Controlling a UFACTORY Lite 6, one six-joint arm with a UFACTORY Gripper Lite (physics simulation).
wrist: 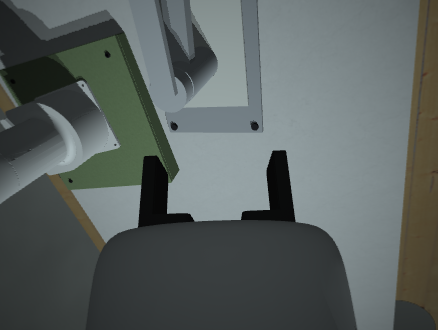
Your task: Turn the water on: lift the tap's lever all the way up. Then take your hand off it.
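Seen in the pictures: hand, tool point: (216,189); arm's base, link origin: (79,122).
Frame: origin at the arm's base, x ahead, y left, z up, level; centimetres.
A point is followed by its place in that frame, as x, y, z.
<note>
My gripper (215,156) @(38.7, 3.4, 32.3) is open, with its two black fingers wide apart and nothing between them. Beyond the fingertips, at the top of the wrist view, is a grey assembly with long bars and a rounded lower end (173,98) @(26.6, 1.9, 11.1), joined to a darker short cylinder (204,64) @(28.5, 3.1, 3.2). It is cut off by the top edge and overlaps a flat grey frame (215,119) @(24.6, -6.8, -2.8) with dark screws at its corners. This may be the tap; I cannot tell which part is its lever or how high the lever stands. The fingers do not touch it.
A green board (131,150) @(7.8, -7.7, 0.4) with dark screws lies at the left, carrying a thick grey cylindrical body (85,120) @(6.1, 0.9, 4.5) on a square flange. The pale table top (345,150) @(43.7, -17.6, -3.6) has wooden edges (425,150) at right and left. Dark shadows fall at the upper left.
</note>
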